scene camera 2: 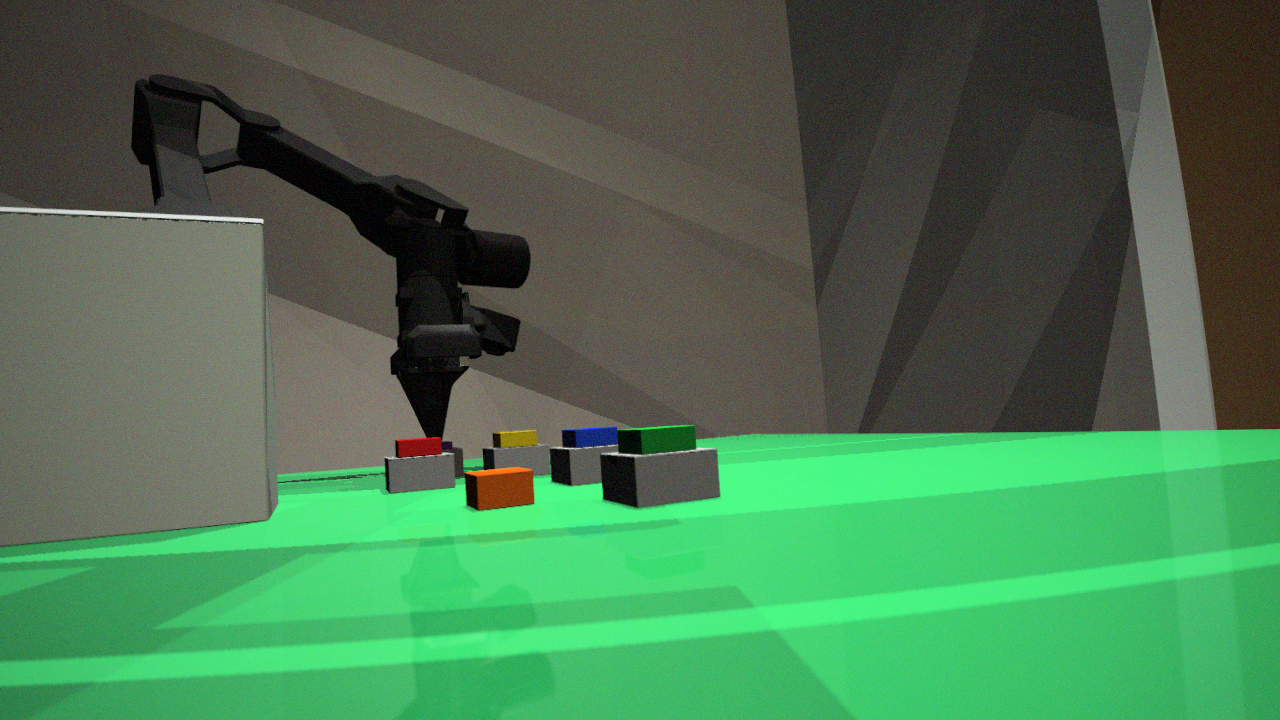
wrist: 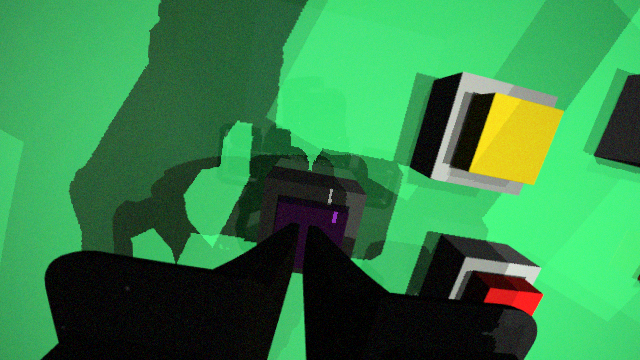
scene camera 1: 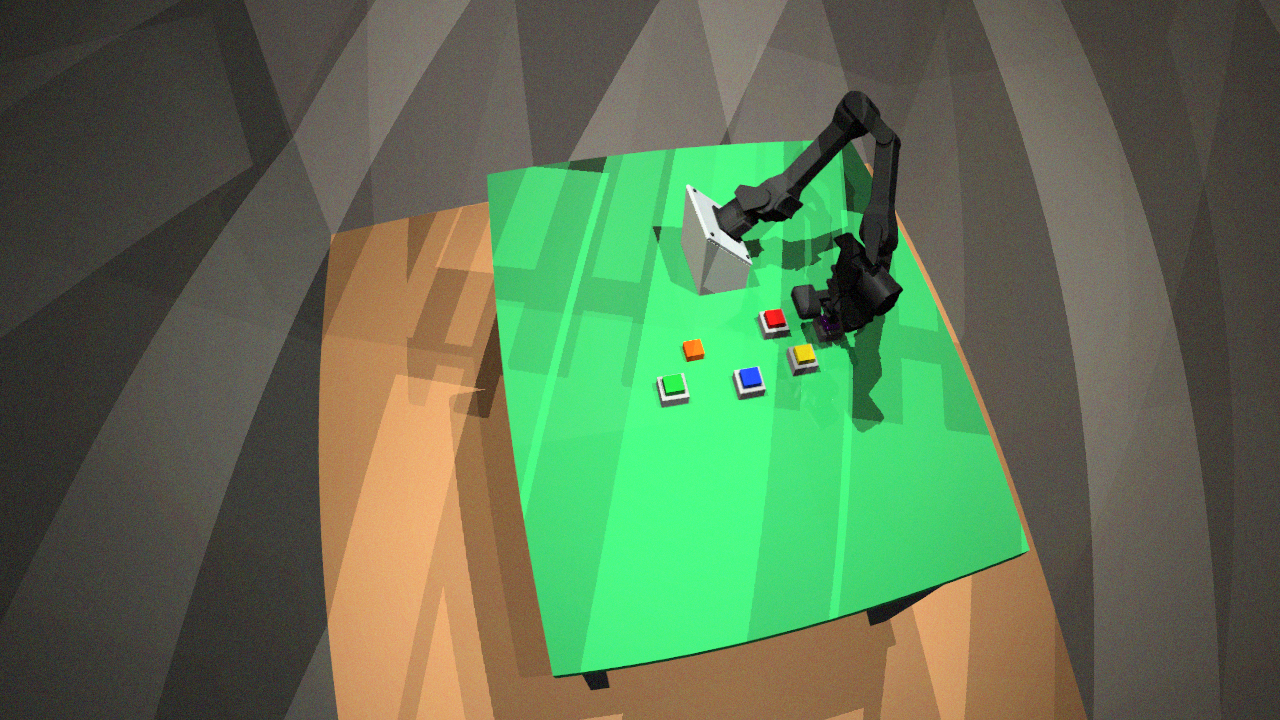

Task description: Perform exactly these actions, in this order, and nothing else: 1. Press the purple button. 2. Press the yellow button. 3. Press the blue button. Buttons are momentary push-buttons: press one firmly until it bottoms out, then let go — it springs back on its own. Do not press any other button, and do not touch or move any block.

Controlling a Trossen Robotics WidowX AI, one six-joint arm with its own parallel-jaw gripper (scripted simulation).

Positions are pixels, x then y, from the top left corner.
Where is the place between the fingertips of my gripper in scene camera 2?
435,442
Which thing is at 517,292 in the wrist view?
A red button.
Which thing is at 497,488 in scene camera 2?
An orange block.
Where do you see a blue button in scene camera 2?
587,437
